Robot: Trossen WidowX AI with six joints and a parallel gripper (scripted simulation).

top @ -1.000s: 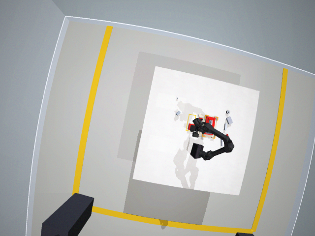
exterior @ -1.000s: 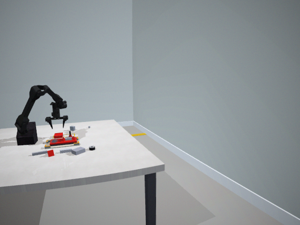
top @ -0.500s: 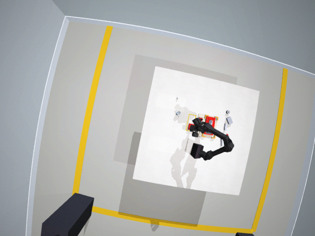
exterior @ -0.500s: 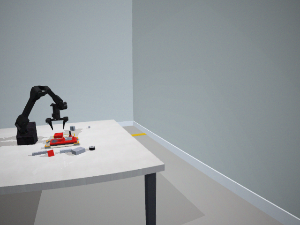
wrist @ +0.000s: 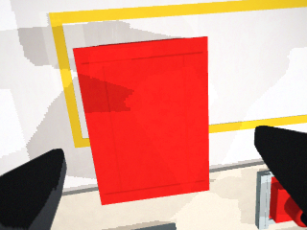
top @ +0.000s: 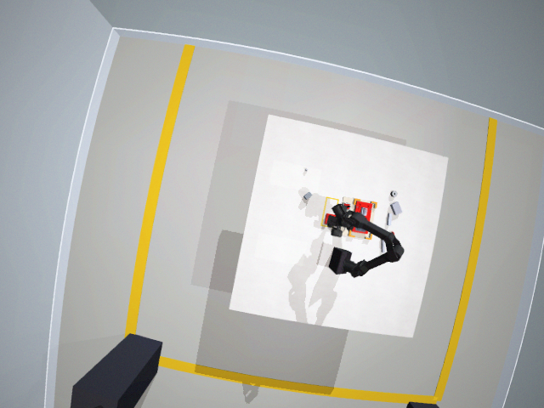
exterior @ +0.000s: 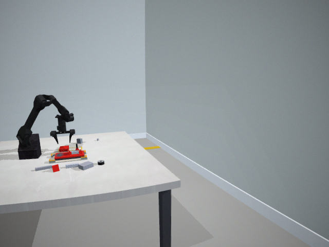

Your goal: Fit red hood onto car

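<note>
My gripper tip is 4 cm above the red hood. Round my gripper tip: grey bar (9 cm behind, 38 cm to the right, 5 cm below); then grey cube (11 cm ahead, 19 cm to the left, 3 cm below).
</note>
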